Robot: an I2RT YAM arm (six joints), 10 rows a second.
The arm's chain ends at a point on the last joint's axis. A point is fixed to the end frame.
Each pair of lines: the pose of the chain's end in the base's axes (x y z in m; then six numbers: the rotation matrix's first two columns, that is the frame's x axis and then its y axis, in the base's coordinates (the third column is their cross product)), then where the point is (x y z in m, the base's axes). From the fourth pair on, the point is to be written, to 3 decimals.
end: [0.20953 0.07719 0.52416 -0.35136 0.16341 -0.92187 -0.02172 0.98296 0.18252]
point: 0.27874 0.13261 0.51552
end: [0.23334 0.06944 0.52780 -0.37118 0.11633 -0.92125 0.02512 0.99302 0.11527]
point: 0.30454 0.12105 0.51355
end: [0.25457 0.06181 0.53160 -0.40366 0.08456 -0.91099 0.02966 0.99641 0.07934]
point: 0.32525 0.11277 0.51303
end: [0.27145 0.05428 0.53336 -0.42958 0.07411 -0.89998 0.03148 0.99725 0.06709]
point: 0.342 0.105 0.512
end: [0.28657 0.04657 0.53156 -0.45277 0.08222 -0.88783 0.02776 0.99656 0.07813]
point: 0.356 0.098 0.509
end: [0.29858 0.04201 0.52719 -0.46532 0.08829 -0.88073 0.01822 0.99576 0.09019]
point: 0.367 0.094 0.505
